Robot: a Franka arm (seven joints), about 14 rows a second.
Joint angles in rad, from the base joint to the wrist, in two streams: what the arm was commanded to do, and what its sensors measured. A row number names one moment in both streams.
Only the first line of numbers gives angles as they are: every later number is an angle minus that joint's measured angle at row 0.
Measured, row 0:
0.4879, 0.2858, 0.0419, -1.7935, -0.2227, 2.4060, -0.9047
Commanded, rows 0 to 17:
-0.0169, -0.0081, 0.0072, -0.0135, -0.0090, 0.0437, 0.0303
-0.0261, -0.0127, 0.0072, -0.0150, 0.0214, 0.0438, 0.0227
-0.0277, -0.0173, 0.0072, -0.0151, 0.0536, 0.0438, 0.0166
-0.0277, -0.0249, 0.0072, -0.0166, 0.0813, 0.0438, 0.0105
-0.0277, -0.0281, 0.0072, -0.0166, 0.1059, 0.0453, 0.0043
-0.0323, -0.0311, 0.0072, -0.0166, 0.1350, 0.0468, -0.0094
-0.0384, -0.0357, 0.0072, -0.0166, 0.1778, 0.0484, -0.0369
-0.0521, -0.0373, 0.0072, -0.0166, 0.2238, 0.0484, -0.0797
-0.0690, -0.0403, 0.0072, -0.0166, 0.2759, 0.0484, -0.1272
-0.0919, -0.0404, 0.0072, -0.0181, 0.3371, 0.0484, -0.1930
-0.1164, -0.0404, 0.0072, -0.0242, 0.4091, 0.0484, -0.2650
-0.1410, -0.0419, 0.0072, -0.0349, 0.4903, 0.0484, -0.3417
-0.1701, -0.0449, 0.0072, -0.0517, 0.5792, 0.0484, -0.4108
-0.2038, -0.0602, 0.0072, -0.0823, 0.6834, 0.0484, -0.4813
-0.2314, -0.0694, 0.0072, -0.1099, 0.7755, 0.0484, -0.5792
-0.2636, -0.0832, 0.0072, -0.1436, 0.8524, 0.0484, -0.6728
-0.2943, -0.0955, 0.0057, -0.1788, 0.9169, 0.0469, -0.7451
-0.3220, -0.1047, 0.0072, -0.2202, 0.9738, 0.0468, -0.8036
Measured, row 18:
-0.2726, -0.0420, -0.0057, -0.1105, 0.8737, 0.0352, -0.6949
